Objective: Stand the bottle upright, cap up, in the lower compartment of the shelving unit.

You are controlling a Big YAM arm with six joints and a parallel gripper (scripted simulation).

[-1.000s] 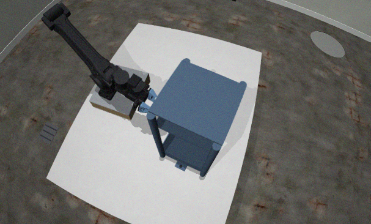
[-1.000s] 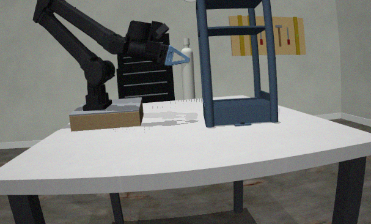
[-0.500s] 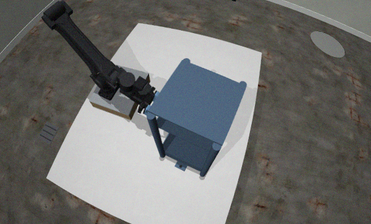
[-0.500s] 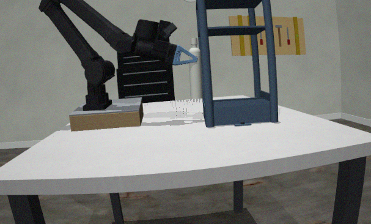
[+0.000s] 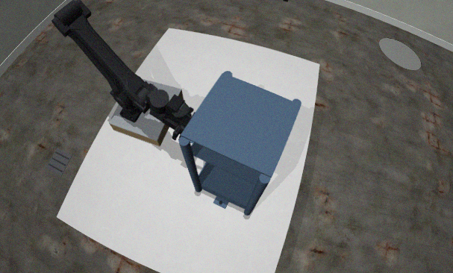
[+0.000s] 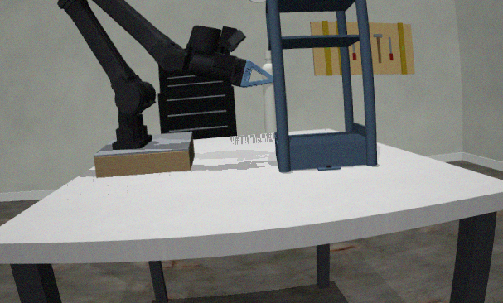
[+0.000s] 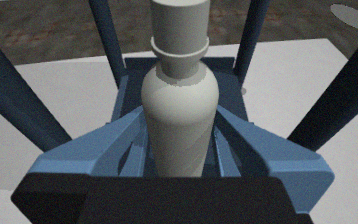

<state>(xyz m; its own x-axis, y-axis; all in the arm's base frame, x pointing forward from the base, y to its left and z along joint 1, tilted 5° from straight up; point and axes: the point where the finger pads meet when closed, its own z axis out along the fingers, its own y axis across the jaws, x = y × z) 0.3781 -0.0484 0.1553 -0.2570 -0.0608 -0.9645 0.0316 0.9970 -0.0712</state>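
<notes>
My gripper is now 120 mm short of the blue shelving unit and 10 mm above it.
</notes>
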